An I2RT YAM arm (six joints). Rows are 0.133 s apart.
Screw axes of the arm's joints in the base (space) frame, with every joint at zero. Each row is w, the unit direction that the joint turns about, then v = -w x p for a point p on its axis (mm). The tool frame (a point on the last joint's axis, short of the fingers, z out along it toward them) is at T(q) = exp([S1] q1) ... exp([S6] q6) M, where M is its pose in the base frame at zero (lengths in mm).
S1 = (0, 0, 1, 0, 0, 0)
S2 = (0, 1, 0, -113.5, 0, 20)
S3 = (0, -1, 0, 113.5, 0, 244)
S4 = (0, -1, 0, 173.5, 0, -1)
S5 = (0, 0, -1, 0, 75, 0)
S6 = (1, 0, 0, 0, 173.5, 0)
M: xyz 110.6 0 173.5 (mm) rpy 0 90 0 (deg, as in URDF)
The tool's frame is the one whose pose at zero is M.
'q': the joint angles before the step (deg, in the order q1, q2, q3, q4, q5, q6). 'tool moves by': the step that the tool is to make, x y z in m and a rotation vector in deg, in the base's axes. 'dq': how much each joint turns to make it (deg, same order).
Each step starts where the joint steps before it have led.
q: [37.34, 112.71, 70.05, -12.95, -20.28, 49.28]
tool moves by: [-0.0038, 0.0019, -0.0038, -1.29, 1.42, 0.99]
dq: [0.53, 0.47, 0.26, -1.87, -0.12, -0.50]
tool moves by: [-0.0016, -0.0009, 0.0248, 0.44, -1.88, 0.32]
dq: [0.08, -3.12, 1.47, -3.07, 0.55, -0.68]
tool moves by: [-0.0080, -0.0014, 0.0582, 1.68, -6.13, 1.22]
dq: [0.70, -6.87, 3.64, -5.31, 1.69, -2.00]
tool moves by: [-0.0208, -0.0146, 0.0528, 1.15, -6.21, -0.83]
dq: [0.54, -8.73, 0.59, -4.06, 3.16, -1.02]
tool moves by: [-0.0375, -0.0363, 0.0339, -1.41, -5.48, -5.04]
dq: [-0.06, -12.55, -5.35, -3.80, 6.74, 0.19]
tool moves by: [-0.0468, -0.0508, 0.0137, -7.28, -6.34, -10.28]
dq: [-0.29, -14.80, -7.60, -6.87, 13.88, -0.45]
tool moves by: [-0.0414, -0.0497, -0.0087, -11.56, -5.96, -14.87]
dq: [-0.39, -13.11, -7.86, -8.03, 19.28, 0.70]
